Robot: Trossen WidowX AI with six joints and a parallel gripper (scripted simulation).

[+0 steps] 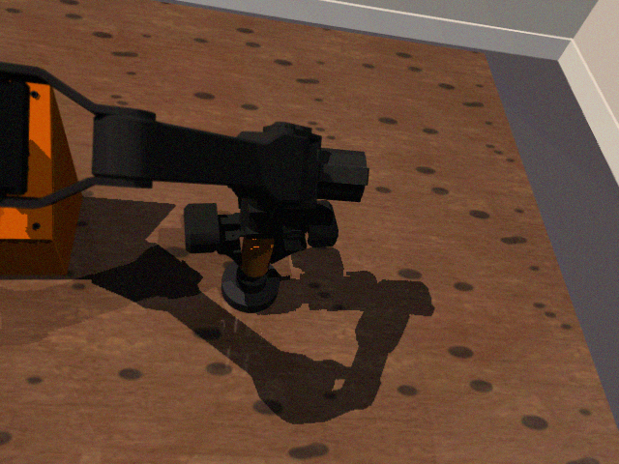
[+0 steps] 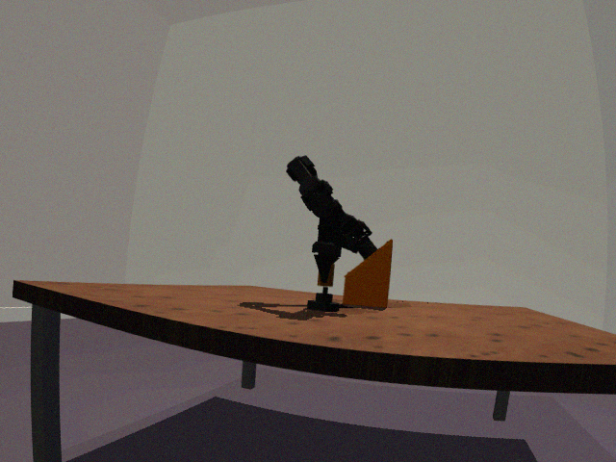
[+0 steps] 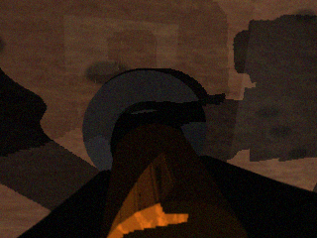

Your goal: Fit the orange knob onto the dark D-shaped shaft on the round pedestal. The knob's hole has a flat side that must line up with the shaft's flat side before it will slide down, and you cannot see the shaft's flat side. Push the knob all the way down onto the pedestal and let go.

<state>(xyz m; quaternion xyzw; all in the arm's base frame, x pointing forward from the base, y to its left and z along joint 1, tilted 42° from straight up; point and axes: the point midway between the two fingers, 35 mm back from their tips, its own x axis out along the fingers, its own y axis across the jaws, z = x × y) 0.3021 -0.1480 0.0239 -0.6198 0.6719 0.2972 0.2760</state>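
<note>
Right now the knob is 20 mm above my gripper tip. The rest, counted from my gripper tip: dark pedestal 40 mm below.
</note>
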